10 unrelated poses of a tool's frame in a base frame.
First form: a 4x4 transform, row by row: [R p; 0 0 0 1], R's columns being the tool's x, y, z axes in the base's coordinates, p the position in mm. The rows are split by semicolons.
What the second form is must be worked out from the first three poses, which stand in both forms.
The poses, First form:
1: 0.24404 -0.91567 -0.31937 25; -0.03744 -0.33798 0.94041 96; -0.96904 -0.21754 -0.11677 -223; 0 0 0 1
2: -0.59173 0.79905 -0.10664 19; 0.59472 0.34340 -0.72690 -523; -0.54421 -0.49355 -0.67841 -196; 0 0 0 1
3: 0.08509 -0.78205 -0.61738 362; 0.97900 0.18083 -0.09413 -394; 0.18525 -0.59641 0.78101 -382; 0 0 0 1
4: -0.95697 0.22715 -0.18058 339; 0.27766 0.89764 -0.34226 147; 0.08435 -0.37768 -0.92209 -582; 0 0 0 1
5: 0.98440 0.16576 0.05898 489; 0.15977 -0.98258 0.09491 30; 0.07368 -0.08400 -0.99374 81; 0 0 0 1
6: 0.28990 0.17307 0.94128 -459; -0.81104 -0.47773 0.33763 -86; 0.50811 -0.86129 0.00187 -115; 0 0 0 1
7: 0.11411 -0.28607 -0.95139 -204; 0.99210 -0.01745 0.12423 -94; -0.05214 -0.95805 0.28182 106; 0 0 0 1
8: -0.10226 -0.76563 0.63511 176; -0.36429 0.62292 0.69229 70; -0.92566 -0.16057 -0.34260 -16; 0 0 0 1
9: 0.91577 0.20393 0.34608 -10; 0.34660 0.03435 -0.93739 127; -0.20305 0.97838 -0.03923 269; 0 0 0 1
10: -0.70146 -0.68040 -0.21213 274; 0.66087 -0.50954 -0.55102 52; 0.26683 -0.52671 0.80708 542; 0 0 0 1
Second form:
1: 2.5 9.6 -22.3 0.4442 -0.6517 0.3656 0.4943
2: 1.9 -52.3 -19.6 0.1353 0.4311 0.8083 -0.3775
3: 36.2 -39.4 -38.2 0.7154 -0.1755 -0.2805 0.6154
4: 33.9 14.7 -58.2 0.0682 -0.1299 -0.9717 0.1852
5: 48.9 3.0 8.1 0.0449 -0.9951 -0.0818 -0.0333
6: -45.9 -8.6 -11.5 0.4511 -0.6644 0.2401 -0.5454
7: -20.4 -9.4 10.6 0.5870 -0.4609 -0.3830 0.5443
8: 17.6 7.0 -1.6 0.5427 -0.3929 0.7190 0.1849
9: -1.0 12.7 26.9 0.6912 0.6929 0.1986 0.0516
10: 27.4 5.2 54.2 0.3860 0.0157 -0.3102 0.8686
